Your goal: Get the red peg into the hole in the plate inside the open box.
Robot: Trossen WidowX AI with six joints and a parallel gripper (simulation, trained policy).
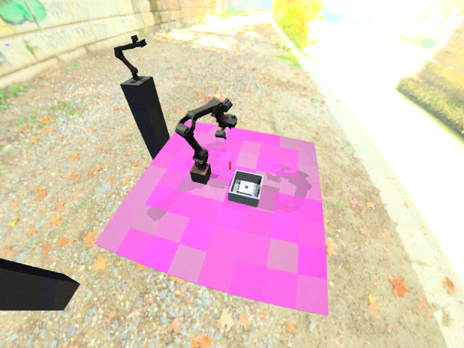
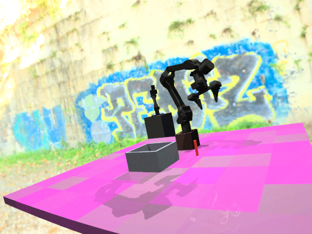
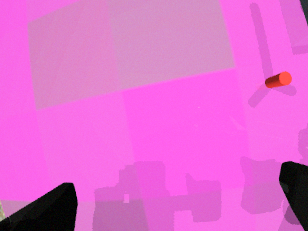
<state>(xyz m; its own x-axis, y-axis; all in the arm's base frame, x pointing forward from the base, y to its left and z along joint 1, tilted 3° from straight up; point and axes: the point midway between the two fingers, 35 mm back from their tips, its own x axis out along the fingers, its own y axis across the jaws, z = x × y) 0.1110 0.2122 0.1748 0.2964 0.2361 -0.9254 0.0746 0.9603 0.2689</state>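
Right now the red peg is 4 cm ahead of my gripper tip, 9 cm to the right of it and 20 cm below it. From my gripper tip the other things lie so: grey box: 20 cm ahead, 26 cm to the right, 22 cm below; plate: 20 cm ahead, 26 cm to the right, 20 cm below.
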